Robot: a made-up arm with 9 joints. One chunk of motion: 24 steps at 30 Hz.
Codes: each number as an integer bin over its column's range. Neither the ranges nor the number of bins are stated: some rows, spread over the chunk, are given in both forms.
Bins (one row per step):
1: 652 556 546 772 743 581 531 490 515
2: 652 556 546 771 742 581 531 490 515
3: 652 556 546 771 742 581 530 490 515
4: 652 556 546 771 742 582 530 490 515
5: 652 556 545 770 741 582 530 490 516
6: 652 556 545 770 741 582 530 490 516
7: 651 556 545 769 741 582 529 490 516
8: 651 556 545 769 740 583 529 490 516
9: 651 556 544 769 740 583 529 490 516
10: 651 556 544 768 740 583 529 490 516
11: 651 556 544 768 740 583 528 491 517
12: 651 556 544 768 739 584 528 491 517
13: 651 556 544 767 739 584 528 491 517
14: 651 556 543 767 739 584 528 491 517
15: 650 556 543 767 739 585 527 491 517
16: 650 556 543 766 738 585 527 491 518
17: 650 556 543 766 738 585 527 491 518
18: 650 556 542 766 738 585 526 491 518
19: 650 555 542 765 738 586 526 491 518
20: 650 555 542 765 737 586 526 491 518
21: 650 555 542 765 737 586 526 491 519
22: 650 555 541 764 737 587 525 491 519
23: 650 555 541 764 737 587 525 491 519
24: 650 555 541 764 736 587 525 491 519
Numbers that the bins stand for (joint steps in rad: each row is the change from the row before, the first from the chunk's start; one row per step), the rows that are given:
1: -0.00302 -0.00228 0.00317 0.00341 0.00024 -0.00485 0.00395 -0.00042 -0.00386
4: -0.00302 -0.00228 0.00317 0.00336 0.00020 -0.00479 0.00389 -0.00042 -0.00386
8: -0.00307 -0.00228 0.00310 0.00326 0.00011 -0.00474 0.00383 -0.00042 -0.00382
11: -0.00307 -0.00228 0.00303 0.00321 0.00011 -0.00474 0.00377 -0.00037 -0.00378
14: -0.00307 -0.00228 0.00296 0.00316 0.00007 -0.00468 0.00377 -0.00037 -0.00378
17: -0.00312 -0.00228 0.00296 0.00311 0.00003 -0.00462 0.00371 -0.00037 -0.00374
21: -0.00312 -0.00233 0.00289 0.00305 -0.00002 -0.00456 0.00364 -0.00037 -0.00370
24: -0.00312 -0.00233 0.00282 0.00300 -0.00006 -0.00451 0.00358 -0.00037 -0.00370
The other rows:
2: -0.00302 -0.00228 0.00317 0.00336 0.00020 -0.00485 0.00395 -0.00042 -0.00386
3: -0.00302 -0.00228 0.00317 0.00336 0.00020 -0.00485 0.00389 -0.00042 -0.00386
5: -0.00302 -0.00228 0.00310 0.00331 0.00015 -0.00479 0.00389 -0.00042 -0.00382
6: -0.00302 -0.00228 0.00310 0.00331 0.00015 -0.00479 0.00389 -0.00042 -0.00382
7: -0.00307 -0.00228 0.00310 0.00326 0.00015 -0.00479 0.00383 -0.00042 -0.00382
9: -0.00307 -0.00228 0.00303 0.00326 0.00011 -0.00474 0.00383 -0.00042 -0.00382
10: -0.00307 -0.00228 0.00303 0.00321 0.00011 -0.00474 0.00383 -0.00042 -0.00382
12: -0.00307 -0.00228 0.00303 0.00321 0.00007 -0.00468 0.00377 -0.00037 -0.00378
13: -0.00307 -0.00228 0.00303 0.00316 0.00007 -0.00468 0.00377 -0.00037 -0.00378
15: -0.00312 -0.00228 0.00296 0.00316 0.00007 -0.00462 0.00371 -0.00037 -0.00378
16: -0.00312 -0.00228 0.00296 0.00311 0.00003 -0.00462 0.00371 -0.00037 -0.00374
18: -0.00312 -0.00228 0.00289 0.00311 0.00003 -0.00462 0.00364 -0.00037 -0.00374
19: -0.00312 -0.00233 0.00289 0.00305 0.00003 -0.00456 0.00364 -0.00037 -0.00374
20: -0.00312 -0.00233 0.00289 0.00305 -0.00002 -0.00456 0.00364 -0.00037 -0.00374
22: -0.00312 -0.00233 0.00282 0.00300 -0.00002 -0.00451 0.00358 -0.00037 -0.00370
23: -0.00312 -0.00233 0.00282 0.00300 -0.00002 -0.00451 0.00358 -0.00037 -0.00370

